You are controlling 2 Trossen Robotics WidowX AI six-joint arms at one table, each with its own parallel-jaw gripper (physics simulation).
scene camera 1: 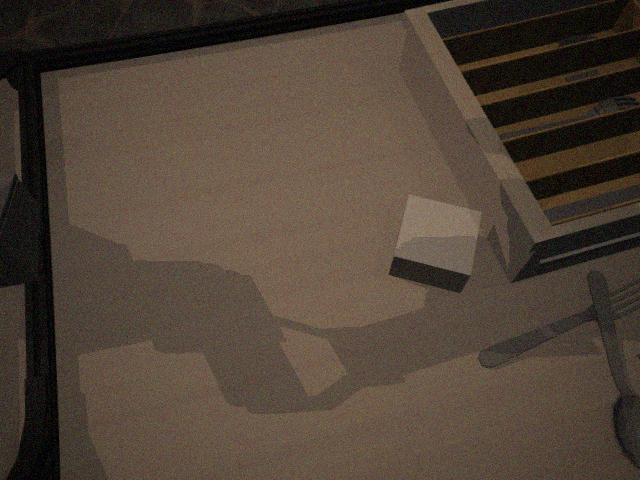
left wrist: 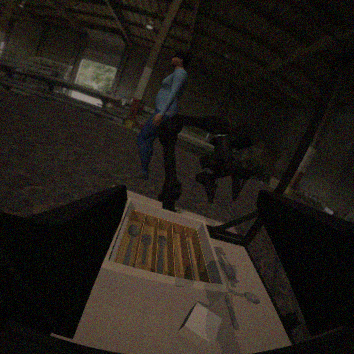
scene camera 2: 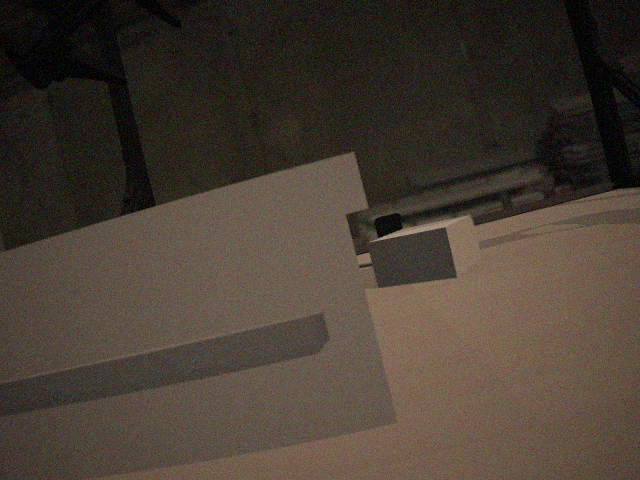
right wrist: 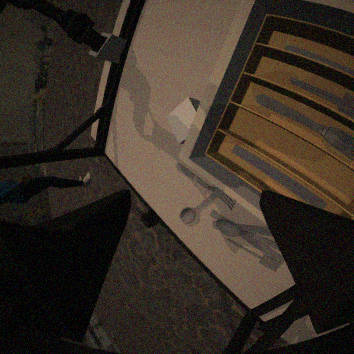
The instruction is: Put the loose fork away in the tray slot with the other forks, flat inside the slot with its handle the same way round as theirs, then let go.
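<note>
The loose fork [scene camera 1: 537, 334] [left wrist: 231, 311] [right wrist: 196, 177] lies on the table near the tray's corner, under or against a spoon [scene camera 1: 627, 426] [right wrist: 190, 215] that crosses it near the tines. The slotted tray [scene camera 1: 454, 77] [right wrist: 225, 82] stands beside it. A stored fork [scene camera 1: 612, 105] [right wrist: 270, 106] lies in one slot; its handle end is nearest the tray wall beside the white block. My left gripper [left wrist: 193, 194] is open and empty, high above the table. My right gripper [right wrist: 196, 197] is open and empty, high above the table. Neither gripper shows in the scene cameras.
A white block [scene camera 1: 439, 232] [scene camera 2: 413, 258] [left wrist: 201, 320] [right wrist: 183, 120] sits on the table near the tray's corner. More utensils [right wrist: 250, 237] lie overlapping near the table edge. Other slots hold cutlery, including a long piece [right wrist: 280, 175]. Dark frame bars run beside the table.
</note>
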